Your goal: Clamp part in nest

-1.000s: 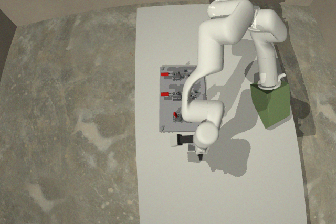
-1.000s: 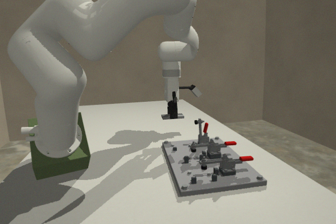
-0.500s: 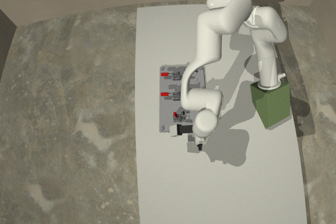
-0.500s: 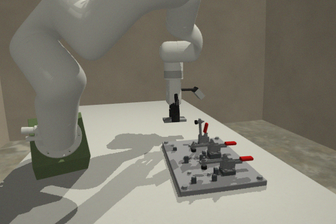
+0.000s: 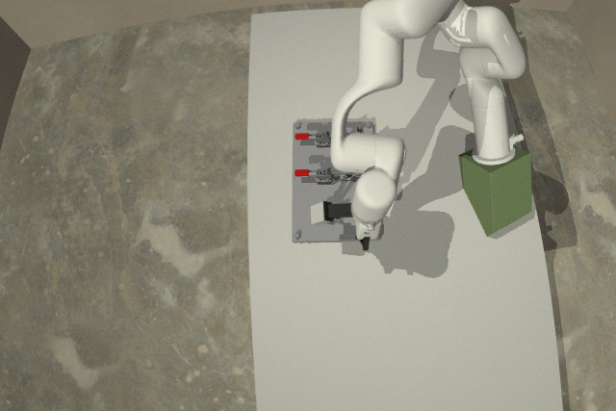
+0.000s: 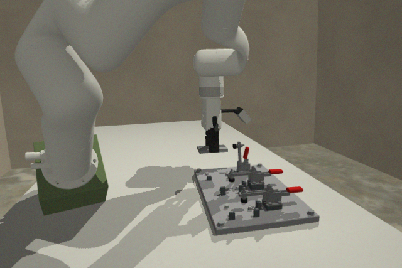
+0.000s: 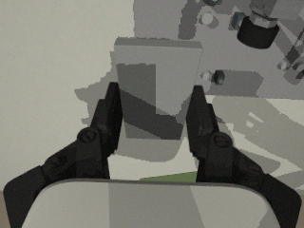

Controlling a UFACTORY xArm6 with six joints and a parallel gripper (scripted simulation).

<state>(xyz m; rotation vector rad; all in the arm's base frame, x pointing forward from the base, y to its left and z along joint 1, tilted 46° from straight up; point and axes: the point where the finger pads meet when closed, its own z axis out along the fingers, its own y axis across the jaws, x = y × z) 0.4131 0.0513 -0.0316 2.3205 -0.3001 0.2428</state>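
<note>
My hand is 10 mm short of the fixture plate, 160 mm to the left of it and 100 mm above it. From my hand the other things lie so: flat grey block (20 mm below).
</note>
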